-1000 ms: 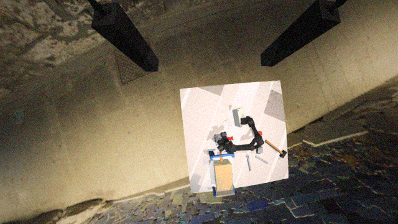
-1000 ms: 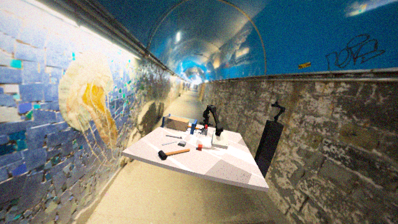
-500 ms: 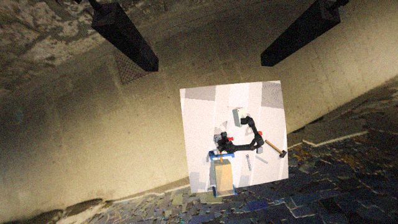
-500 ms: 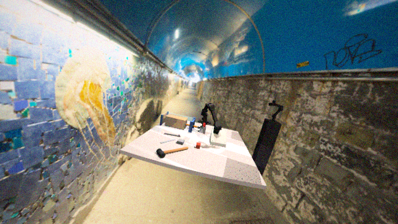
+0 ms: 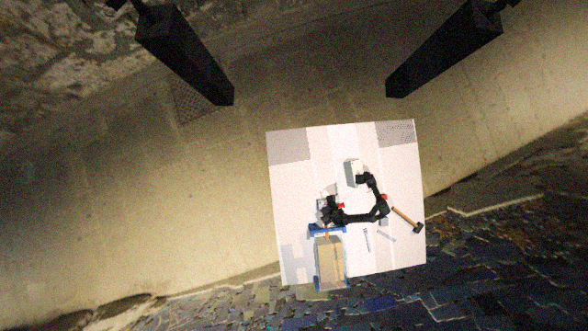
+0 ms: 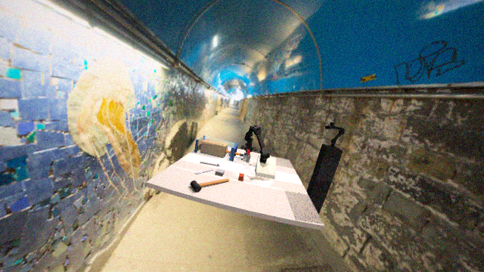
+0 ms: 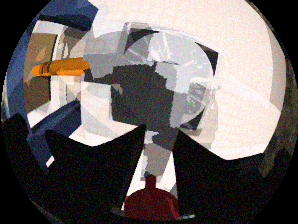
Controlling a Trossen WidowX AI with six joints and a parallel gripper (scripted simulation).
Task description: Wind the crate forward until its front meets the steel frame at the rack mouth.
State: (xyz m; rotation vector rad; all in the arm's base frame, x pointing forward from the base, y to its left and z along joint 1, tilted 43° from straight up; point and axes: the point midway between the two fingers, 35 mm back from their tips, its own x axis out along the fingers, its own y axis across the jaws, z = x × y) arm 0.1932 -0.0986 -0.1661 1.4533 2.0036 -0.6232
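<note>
My gripper tip is now 2 cm to the right of the winch handle and 2 cm below it. Also, from my gripper tip: hand winch: 6 cm below, 5 cm to the right, 1 cm behind; then blue steel frame: 17 cm ahead, 3 cm to the right, 2 cm above; then dark red knob: 5 cm to the left, 5 cm above, 1 cm behind.
</note>
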